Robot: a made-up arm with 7 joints.
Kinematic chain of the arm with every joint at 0, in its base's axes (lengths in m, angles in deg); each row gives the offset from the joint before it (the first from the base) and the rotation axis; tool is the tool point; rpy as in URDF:
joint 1: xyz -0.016 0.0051 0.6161 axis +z
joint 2: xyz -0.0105 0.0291 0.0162 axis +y
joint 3: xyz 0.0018 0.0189 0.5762 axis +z
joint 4: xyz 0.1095 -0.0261 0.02 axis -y
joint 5: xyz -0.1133 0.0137 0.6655 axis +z
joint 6: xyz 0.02 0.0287 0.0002 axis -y
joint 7: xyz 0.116 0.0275 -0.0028 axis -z
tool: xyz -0.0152 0.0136 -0.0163 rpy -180 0 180
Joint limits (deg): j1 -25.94..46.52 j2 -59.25..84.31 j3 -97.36..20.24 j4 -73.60..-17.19 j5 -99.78..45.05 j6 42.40..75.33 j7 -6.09..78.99
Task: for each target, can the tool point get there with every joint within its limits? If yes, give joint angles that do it. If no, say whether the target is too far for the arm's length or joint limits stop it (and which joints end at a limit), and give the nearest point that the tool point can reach.
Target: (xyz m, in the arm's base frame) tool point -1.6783 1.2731 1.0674
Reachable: no: too far | nearest point -1.2152 0.3669 1.1525 | short by 1.021 m
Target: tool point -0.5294 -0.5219 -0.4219
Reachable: no: joint limits stop it (at a limit: joint 1, joint 2, joint 4, joint 6, joint 7) | nearest point 0.5340 -0.7496 0.0428 | short by 1.183 m
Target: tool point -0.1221 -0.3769 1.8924
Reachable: yes | joints -17.99 -1.80 -83.84 -26.35 -23.32 53.71 34.72
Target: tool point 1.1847 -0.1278 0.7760
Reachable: yes | joints -10.22 42.72 3.70 -64.70 -48.64 71.58 24.83
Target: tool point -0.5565 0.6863 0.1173
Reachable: no: joint limits stop it (at a limit: joint 1, joint 2, joint 3, joint 4, joint 6, joint 7) | nearest point 0.2844 0.9051 -0.0275 | short by 0.881 m
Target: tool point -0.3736 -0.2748 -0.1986
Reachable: no: joint limits stop it (at a limit: joint 1, joint 2, joint 4, joint 6, joint 7) | nearest point 0.5734 -0.6803 -0.0081 | short by 1.048 m
